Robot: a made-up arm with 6 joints.
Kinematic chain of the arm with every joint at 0, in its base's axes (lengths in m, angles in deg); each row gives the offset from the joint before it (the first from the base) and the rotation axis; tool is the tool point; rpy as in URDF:
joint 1: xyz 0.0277 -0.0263 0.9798 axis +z
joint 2: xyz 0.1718 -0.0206 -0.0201 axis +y
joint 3: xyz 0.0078 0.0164 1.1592 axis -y
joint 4: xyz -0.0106 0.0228 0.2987 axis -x
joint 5: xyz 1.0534 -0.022 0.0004 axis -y
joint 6: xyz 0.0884 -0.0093 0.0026 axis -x
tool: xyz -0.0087 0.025 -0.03 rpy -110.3 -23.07 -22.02
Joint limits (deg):
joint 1: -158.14..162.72
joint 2: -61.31..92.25
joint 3: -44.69..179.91
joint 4: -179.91..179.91
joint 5: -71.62..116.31
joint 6: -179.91..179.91
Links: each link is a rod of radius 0.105 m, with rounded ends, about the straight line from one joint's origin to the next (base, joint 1, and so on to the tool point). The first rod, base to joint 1, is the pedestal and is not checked.
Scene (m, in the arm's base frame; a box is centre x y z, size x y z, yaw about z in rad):
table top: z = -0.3
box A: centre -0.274 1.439 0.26 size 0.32 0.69 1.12 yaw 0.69
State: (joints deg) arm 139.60 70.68 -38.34 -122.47 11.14 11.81
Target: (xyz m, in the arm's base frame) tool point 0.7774 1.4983 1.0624
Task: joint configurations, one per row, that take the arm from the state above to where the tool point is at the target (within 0.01 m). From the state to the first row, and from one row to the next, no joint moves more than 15 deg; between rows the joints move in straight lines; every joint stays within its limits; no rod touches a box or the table.
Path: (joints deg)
1: 147.31 62.19 -25.46 -112.85 -2.43 10.82
2: 155.01 53.70 -12.58 -103.23 -16.01 9.83
3: 162.72 45.21 0.30 -93.61 -29.58 8.84
4: 148.43 44.00 -2.98 -97.72 -23.39 9.01
5: 134.13 42.79 -6.27 -101.84 -17.19 9.17
6: 119.84 41.59 -9.55 -105.95 -11.00 9.34
7: 105.54 40.38 -12.84 -110.07 -4.81 9.51
8: 91.25 39.17 -16.12 -114.18 1.38 9.68
9: 76.95 37.96 -19.41 -118.30 7.58 9.84
10: 62.66 36.76 -22.69 -122.42 13.77 10.01

